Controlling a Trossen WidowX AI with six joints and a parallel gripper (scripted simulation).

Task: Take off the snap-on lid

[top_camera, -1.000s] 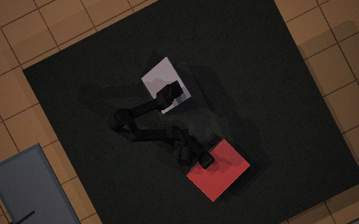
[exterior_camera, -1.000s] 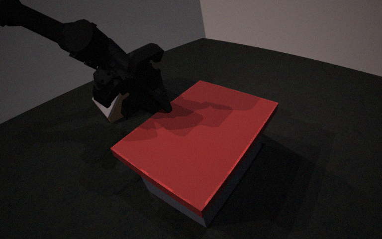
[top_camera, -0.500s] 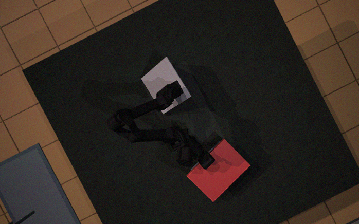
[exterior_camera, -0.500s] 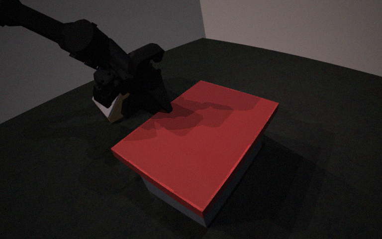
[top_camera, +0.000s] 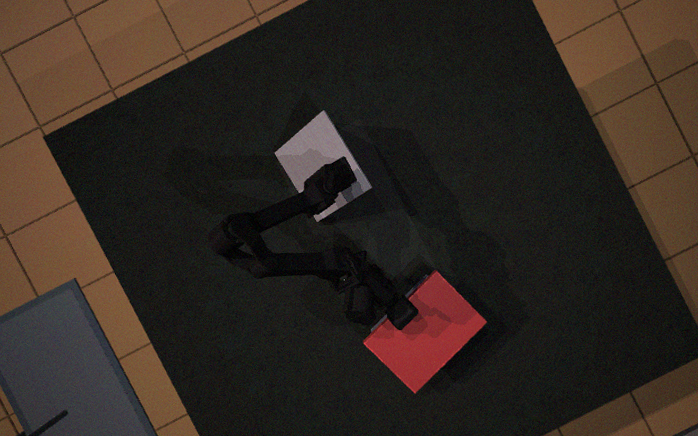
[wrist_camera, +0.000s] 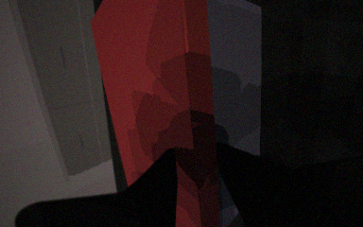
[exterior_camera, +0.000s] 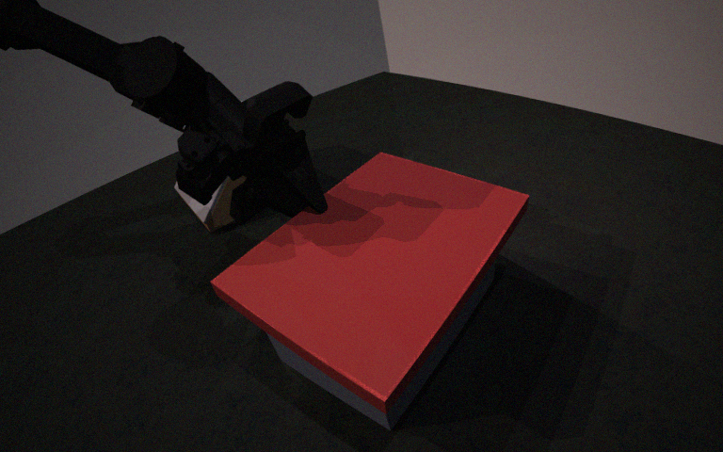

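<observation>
The red lid is 70 mm ahead of my gripper tip and 20 mm to the left of it. Also, from my gripper tip: grey storage box: 70 mm ahead, 20 mm to the left, 60 mm below.
</observation>
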